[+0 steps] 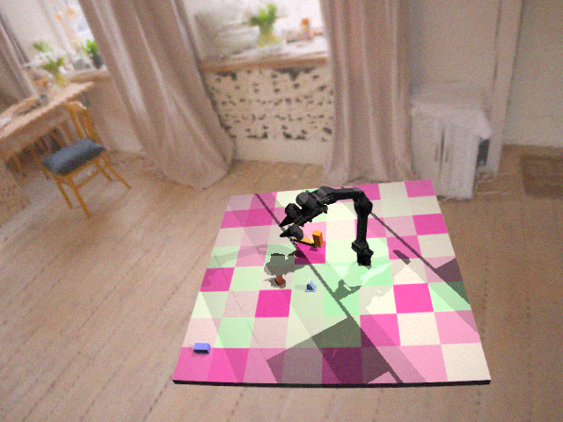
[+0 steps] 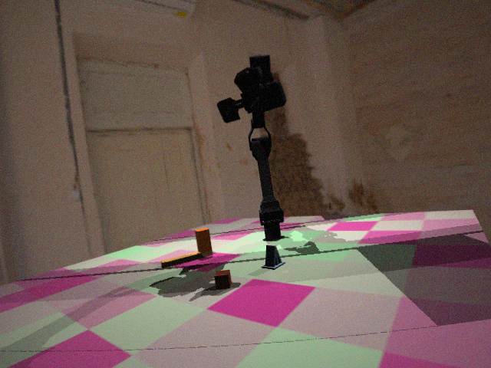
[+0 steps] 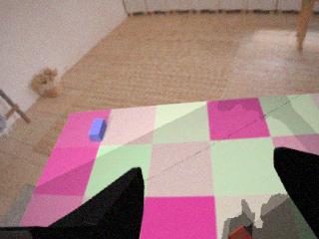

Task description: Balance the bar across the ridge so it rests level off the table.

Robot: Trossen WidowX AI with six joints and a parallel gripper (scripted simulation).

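My gripper tip is now 390 mm above the small cube, 80 mm short of it and 60 mm to the left of it. Also, from my gripper tip: blue block: 390 mm below, 390 mm ahead, 320 mm to the left.
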